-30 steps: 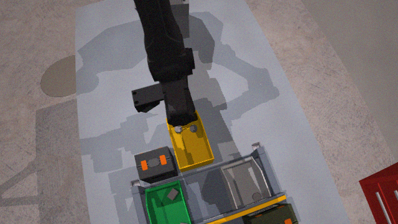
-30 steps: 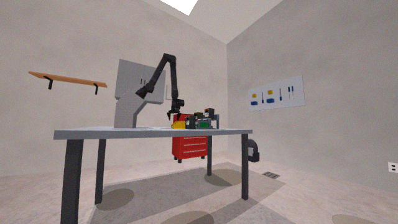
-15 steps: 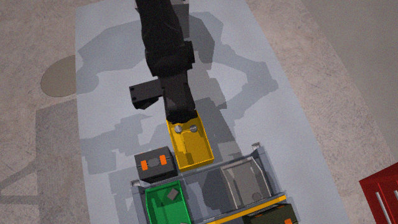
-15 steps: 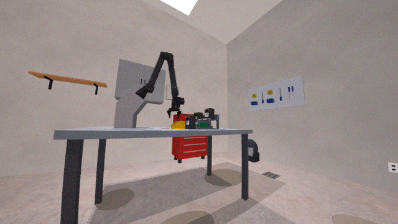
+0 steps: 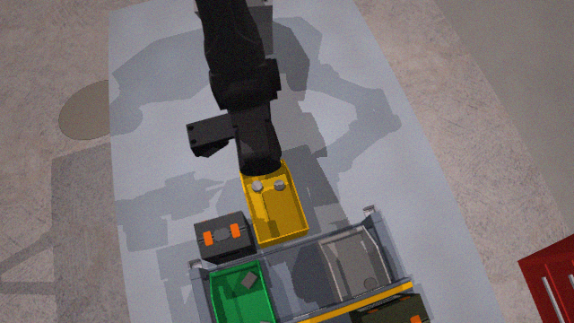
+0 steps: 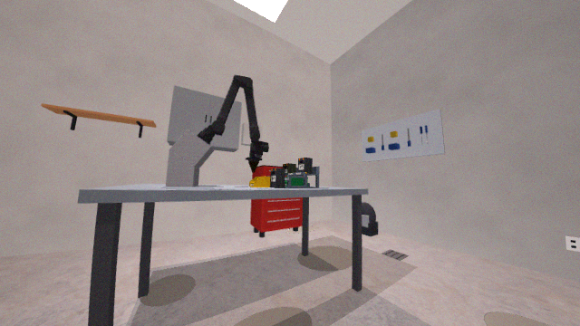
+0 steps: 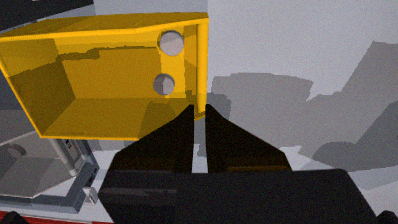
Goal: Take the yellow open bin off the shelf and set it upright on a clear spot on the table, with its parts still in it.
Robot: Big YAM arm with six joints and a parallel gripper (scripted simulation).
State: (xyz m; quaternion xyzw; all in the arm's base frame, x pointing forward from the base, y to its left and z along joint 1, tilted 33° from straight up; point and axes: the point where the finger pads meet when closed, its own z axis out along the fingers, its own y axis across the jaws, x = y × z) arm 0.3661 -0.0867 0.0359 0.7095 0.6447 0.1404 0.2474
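The yellow bin lies 8 cm ahead of my hand, 1 cm to the right of it and 7 cm below it. Also, from my hand: green bin: 25 cm ahead, 15 cm to the right, 7 cm below; then grey bin: 29 cm ahead, 7 cm to the left, 7 cm below.
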